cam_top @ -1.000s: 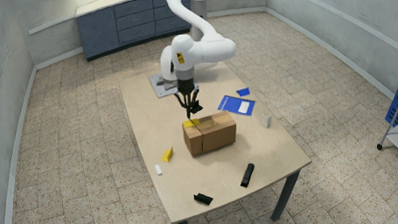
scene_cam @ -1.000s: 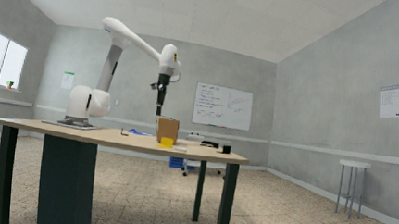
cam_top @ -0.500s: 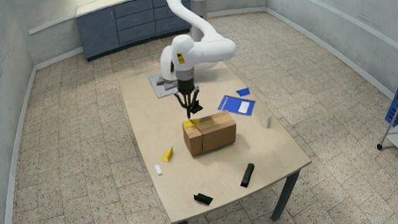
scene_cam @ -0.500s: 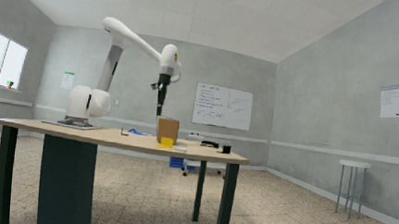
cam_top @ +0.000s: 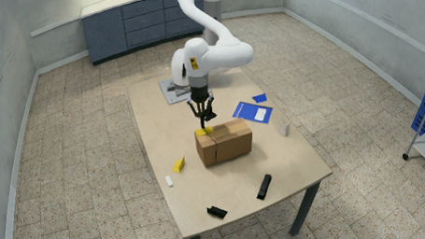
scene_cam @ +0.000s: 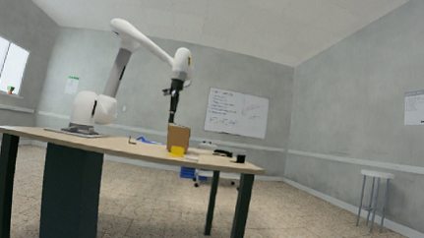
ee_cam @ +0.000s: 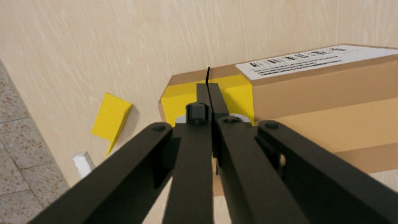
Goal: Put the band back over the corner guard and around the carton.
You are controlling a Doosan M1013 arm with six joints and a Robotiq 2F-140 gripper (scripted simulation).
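My gripper is now 12 cm above the brown carton, 8 cm to the right of it and 6 cm short of it. Round my hand: white block (24 cm to the right, 19 cm below, 13 cm ahead); blue folder (36 cm to the left, 19 cm below, 16 cm behind).
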